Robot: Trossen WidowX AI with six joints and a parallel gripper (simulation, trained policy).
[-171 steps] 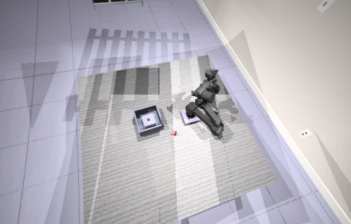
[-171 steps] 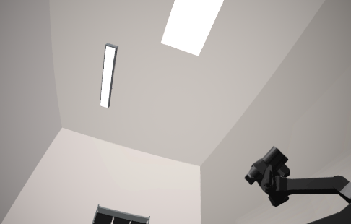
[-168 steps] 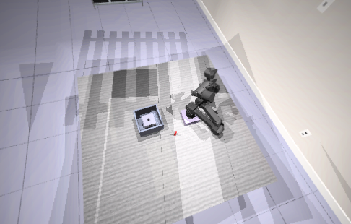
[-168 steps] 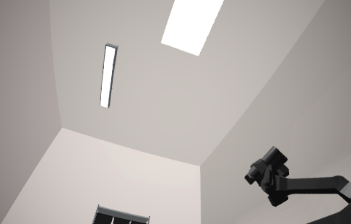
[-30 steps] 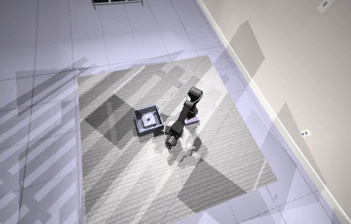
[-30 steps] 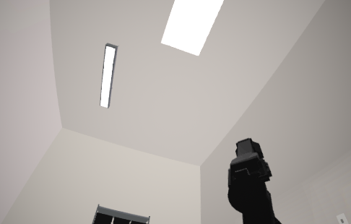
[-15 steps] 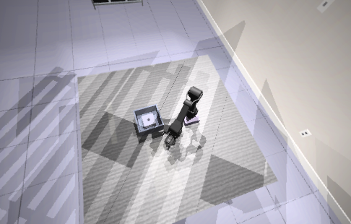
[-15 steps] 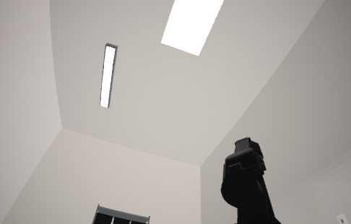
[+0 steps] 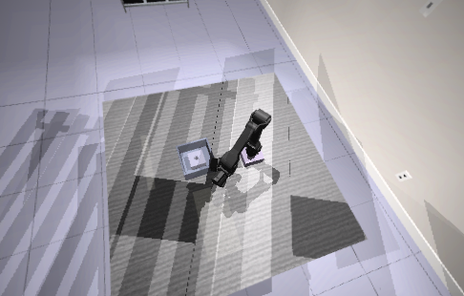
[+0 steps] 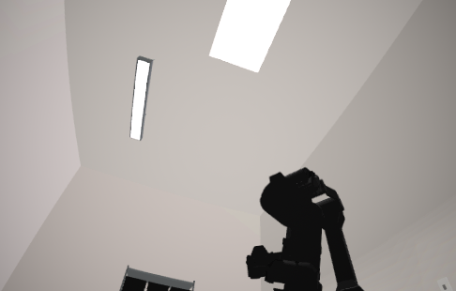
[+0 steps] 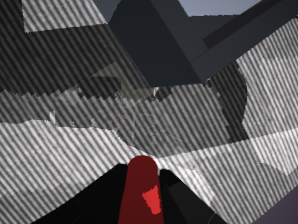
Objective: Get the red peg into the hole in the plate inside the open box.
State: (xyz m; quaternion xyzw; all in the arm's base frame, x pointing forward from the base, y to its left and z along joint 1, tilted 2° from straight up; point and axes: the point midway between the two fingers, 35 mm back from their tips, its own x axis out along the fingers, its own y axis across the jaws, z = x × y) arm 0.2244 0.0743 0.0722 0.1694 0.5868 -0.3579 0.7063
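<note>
My gripper tip is 14 cm to the left of the pale plate, 11 cm short of it and 5 cm above it. From my gripper tip the other things lie so: red peg: 3 cm above, 1 cm to the left; box: 14 cm to the right, 11 cm ahead, 7 cm below.
</note>
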